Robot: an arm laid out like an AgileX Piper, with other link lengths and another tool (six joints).
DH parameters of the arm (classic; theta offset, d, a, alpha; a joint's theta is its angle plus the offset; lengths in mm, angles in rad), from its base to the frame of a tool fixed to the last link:
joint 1: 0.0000 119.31 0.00 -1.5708
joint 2: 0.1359 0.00 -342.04 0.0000
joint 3: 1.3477 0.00 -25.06 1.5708
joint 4: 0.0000 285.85 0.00 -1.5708
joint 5: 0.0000 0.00 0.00 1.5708
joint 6: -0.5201 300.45 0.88 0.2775
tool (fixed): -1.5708 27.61 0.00 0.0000
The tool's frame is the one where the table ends.
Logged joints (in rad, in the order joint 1, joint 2, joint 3, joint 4, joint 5, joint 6), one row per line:
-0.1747 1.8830 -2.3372 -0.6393 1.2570 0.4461
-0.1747 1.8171 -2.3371 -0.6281 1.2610 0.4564
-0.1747 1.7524 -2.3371 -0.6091 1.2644 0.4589
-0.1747 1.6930 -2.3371 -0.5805 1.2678 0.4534
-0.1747 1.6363 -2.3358 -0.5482 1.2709 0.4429
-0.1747 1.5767 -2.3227 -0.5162 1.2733 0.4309
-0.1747 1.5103 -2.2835 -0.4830 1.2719 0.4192
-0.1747 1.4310 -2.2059 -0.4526 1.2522 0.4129
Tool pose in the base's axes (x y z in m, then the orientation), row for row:
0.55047 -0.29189 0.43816 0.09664 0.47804 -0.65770 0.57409
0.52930 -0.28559 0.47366 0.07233 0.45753 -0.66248 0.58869
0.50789 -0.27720 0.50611 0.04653 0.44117 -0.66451 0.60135
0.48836 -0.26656 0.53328 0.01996 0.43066 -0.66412 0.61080
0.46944 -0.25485 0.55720 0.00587 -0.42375 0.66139 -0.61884
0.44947 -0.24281 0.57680 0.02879 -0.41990 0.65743 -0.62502
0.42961 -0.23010 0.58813 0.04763 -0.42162 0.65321 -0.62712
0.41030 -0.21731 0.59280 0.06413 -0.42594 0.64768 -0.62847
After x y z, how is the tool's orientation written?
As a quaternion, w x y z.
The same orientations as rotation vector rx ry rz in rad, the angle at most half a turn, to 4 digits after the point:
1.4159 -1.9480 1.7004
1.3747 -1.9905 1.7688
1.3464 -2.0280 1.8352
1.3360 -2.0603 1.8949
-1.3263 2.0701 -1.9369
-1.2955 2.0283 -1.9284
-1.2858 1.9921 -1.9126
-1.2861 1.9556 -1.8976

